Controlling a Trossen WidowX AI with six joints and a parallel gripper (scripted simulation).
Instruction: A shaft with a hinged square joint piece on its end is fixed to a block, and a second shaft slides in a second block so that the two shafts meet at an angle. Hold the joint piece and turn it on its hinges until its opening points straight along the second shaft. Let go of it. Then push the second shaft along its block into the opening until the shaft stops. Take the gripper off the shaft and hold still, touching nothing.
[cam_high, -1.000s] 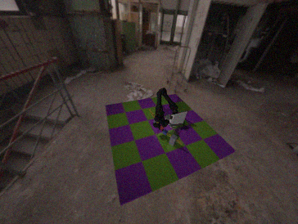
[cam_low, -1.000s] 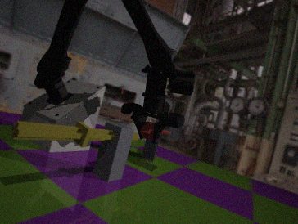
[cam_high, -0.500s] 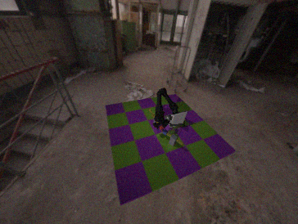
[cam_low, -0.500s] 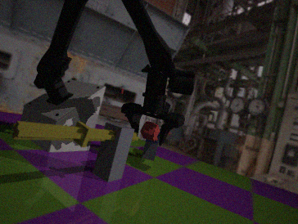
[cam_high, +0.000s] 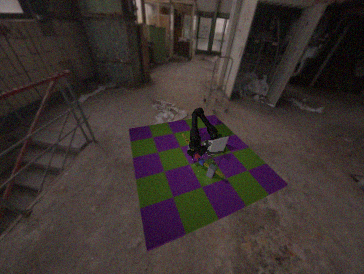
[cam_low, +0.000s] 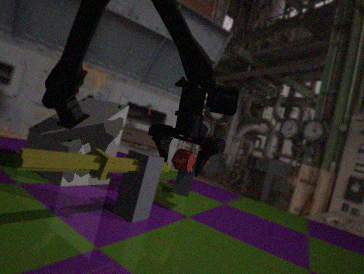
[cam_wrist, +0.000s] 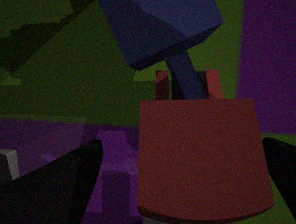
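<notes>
The red square joint piece lies 1 cm to the left of my gripper tip and 3 cm above it.
</notes>
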